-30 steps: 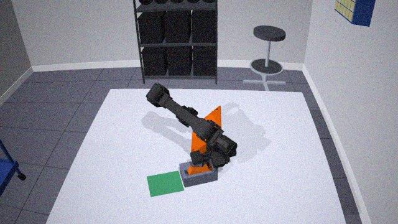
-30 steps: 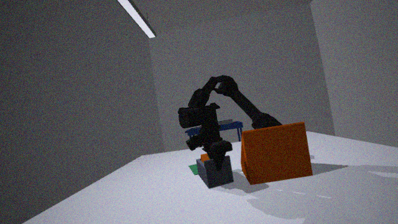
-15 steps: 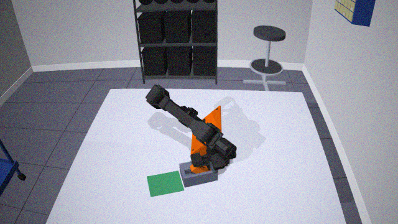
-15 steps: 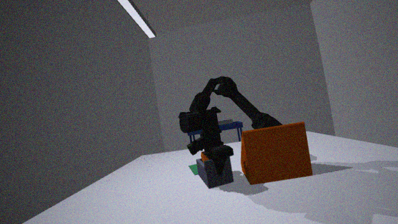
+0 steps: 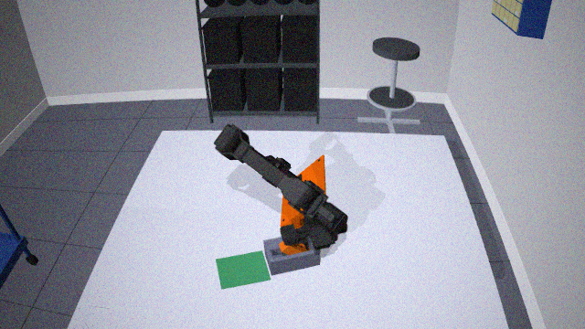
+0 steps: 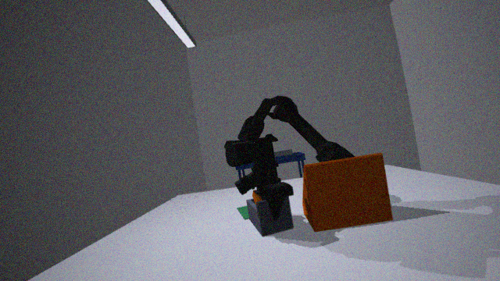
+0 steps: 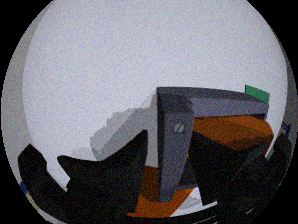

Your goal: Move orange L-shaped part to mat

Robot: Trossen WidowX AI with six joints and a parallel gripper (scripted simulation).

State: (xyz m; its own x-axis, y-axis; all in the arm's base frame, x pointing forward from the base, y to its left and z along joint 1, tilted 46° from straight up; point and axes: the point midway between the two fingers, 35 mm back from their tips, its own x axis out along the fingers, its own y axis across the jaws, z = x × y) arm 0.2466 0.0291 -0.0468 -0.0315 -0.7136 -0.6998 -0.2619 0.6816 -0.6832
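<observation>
Right now my gripper tip is 5 cm to the left of the orange L-shaped part and 1 cm short of it. From my gripper tip the other things lie so: green mat: 22 cm to the right, 5 cm below, 5 cm ahead.
</observation>
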